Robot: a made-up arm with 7 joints.
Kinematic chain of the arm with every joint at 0, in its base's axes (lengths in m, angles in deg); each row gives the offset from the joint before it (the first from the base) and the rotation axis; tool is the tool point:
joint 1: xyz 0 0 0.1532 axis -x
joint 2: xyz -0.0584 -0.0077 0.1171 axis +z
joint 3: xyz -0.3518 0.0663 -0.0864 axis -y
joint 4: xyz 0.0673 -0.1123 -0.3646 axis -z
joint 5: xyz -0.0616 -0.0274 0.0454 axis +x
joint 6: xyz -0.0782 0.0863 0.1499 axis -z
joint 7: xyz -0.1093 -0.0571 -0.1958 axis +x
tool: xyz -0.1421 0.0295 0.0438
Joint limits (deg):
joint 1: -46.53..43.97
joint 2: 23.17..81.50
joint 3: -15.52..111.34
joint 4: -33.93..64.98
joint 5: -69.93..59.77
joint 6: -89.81..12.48
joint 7: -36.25..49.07
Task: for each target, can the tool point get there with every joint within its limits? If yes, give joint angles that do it. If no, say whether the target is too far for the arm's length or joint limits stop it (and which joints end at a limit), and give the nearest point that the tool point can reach.
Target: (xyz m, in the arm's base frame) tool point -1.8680 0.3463 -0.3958
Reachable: no: too far | nearest point -0.7903 0.1176 -0.2062 | short by 1.118 m
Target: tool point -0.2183 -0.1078 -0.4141
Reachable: yes | joints -36.18 31.73 13.76 -23.15 32.61 -62.92 -25.66
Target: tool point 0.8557 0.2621 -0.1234
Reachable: no: joint limits stop it (at a limit: joint 1, joint 2, joint 4, joint 7) | nearest point 0.2543 0.0851 -0.0829 | short by 0.628 m
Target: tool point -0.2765 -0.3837 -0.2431
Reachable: yes | joints -7.15 76.51 23.20 43.56 -7.44 -26.85 31.89
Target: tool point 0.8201 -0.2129 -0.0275
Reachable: no: joint limits stop it (at a limit: joint 2, joint 4, joint 7) | nearest point 0.2618 -0.1739 0.0056 | short by 0.561 m
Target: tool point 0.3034 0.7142 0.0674
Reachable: no: joint limits stop it (at a limit: joint 1, joint 2, joint 5, joint 6, joint 7) | nearest point 0.1399 0.2418 -0.0086 | short by 0.506 m
